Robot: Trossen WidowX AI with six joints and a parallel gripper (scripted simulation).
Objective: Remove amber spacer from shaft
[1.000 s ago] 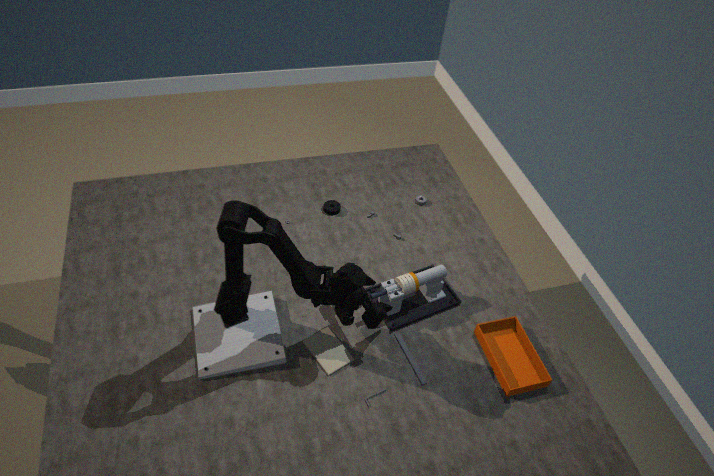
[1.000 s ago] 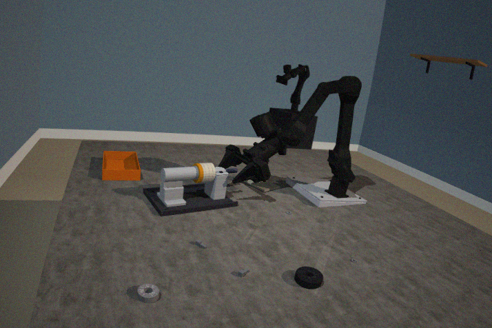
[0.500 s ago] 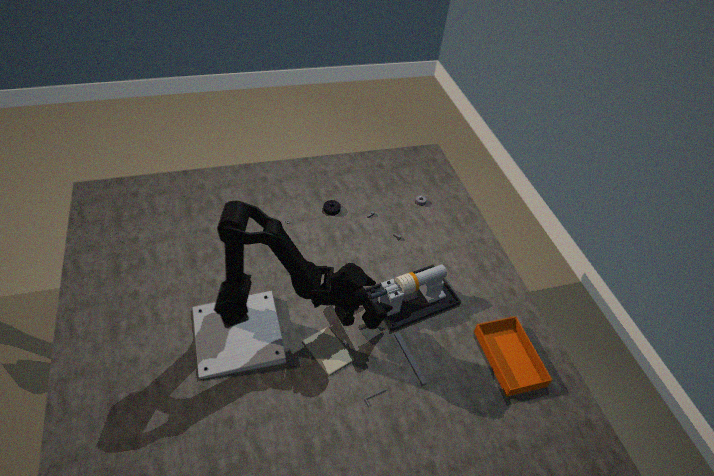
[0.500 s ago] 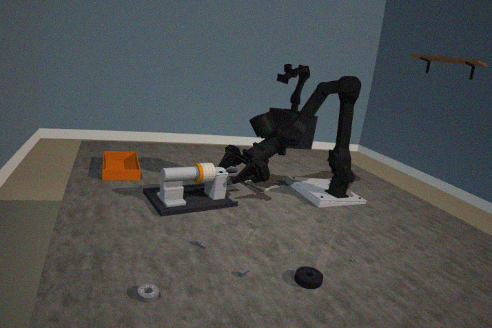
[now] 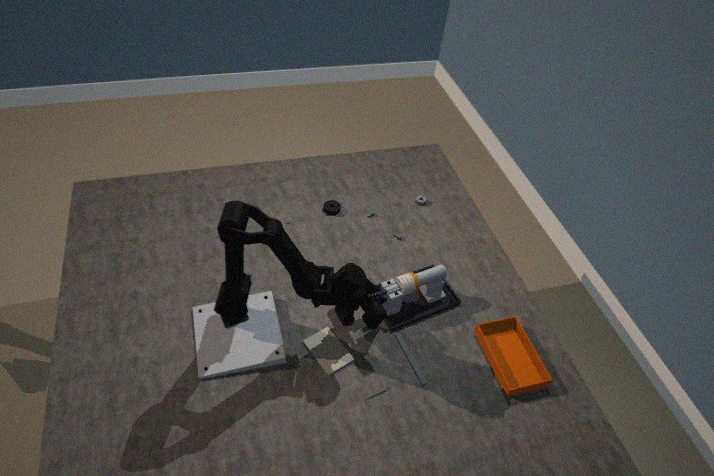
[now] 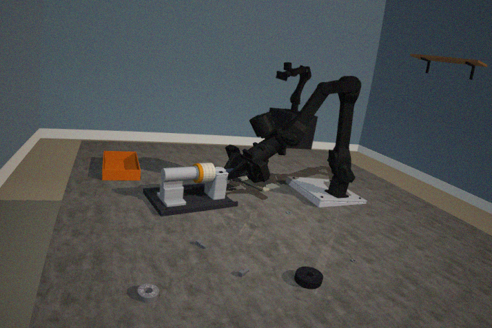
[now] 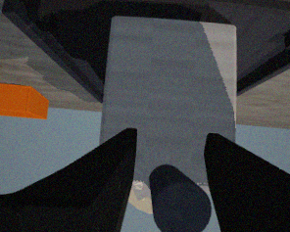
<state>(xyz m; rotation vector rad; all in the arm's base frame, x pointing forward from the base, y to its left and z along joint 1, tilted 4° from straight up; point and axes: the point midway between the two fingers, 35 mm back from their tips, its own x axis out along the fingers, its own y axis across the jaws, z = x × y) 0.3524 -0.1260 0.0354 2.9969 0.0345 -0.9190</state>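
Right now the dark shaft is 6 cm ahead of my gripper tip and 2 cm above it. From my gripper tip the other things lie so: amber spacer: 9 cm ahead, 2 cm above; then pale card: 19 cm behind, 6 cm to the right, 6 cm below; then thin bar: 17 cm to the right, 6 cm below.
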